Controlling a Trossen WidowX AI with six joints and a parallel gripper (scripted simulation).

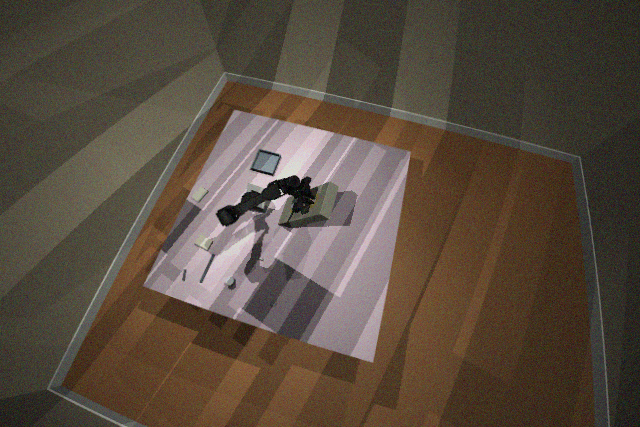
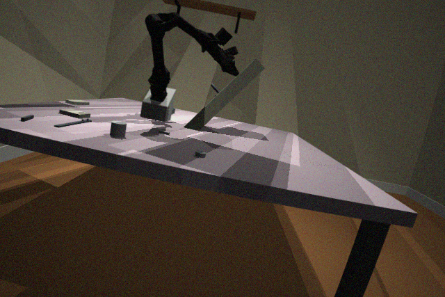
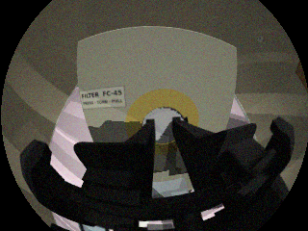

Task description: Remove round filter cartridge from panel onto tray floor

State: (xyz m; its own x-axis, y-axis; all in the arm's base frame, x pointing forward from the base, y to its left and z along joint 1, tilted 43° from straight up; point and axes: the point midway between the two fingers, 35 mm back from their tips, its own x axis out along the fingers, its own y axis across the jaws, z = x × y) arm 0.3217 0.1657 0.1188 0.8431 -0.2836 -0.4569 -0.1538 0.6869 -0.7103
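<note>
Now: gripper tip 1 cm short of the round filter cartridge and 1 cm above it. From my gripper tip the other things lie so: square grey tray (45 cm behind, 23 cm to the left, 26 cm below).
</note>
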